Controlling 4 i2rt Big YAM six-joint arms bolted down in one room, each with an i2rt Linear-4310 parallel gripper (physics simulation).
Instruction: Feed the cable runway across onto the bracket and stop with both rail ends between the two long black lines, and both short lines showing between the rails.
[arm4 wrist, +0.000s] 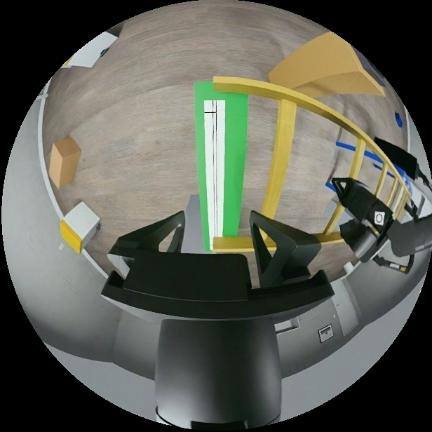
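The yellow ladder-like cable runway (281, 155) comes in from the right. Its near rung stands right of the green bracket (233, 160), and both rails reach over the bracket. The upper rail end (217, 84) lies over green above the white strip (209, 165), roughly in line with the long black lines. The lower rail end (217, 243) covers the strip's bottom, its edge close to the left long line. The upper short line (210, 112) shows between the rails; the lower one I cannot make out. My arm4 gripper (217, 215) is open before the bracket, with nothing between its fingers.
Another black arm (367, 205) with a white tag stands at the runway on the right; more dark arm parts (397, 155) are behind it. A large tan panel (320, 65) is at the upper right. A brown box (65, 162) and a white-and-yellow box (82, 225) are left.
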